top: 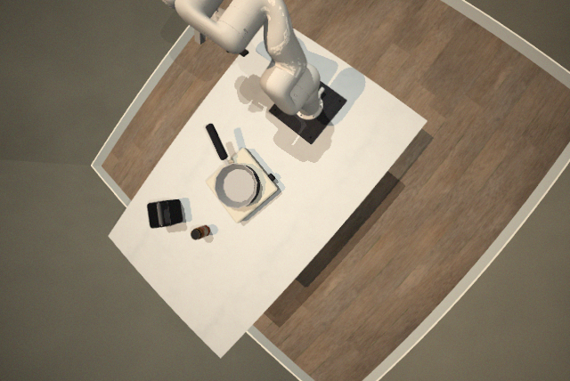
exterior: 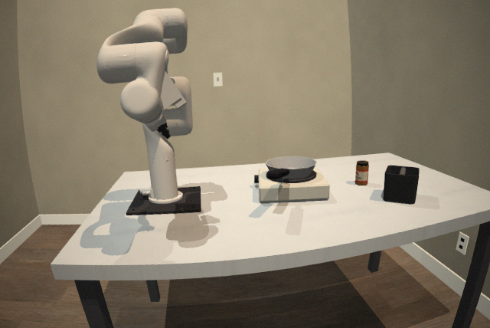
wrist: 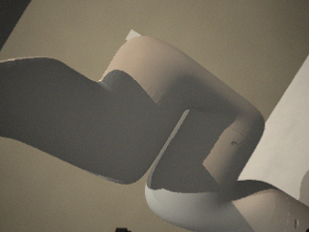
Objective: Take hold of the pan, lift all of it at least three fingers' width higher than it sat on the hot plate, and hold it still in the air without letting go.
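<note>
The grey pan is 430 mm ahead of my hand, 230 mm below it and 140 mm to the left of it. From my hand the other things lie so: black box (790 mm ahead, 280 mm below, 30 mm to the right); hot plate (440 mm ahead, 300 mm below, 200 mm to the left); brown jar (750 mm ahead, 290 mm below, 160 mm to the left).
</note>
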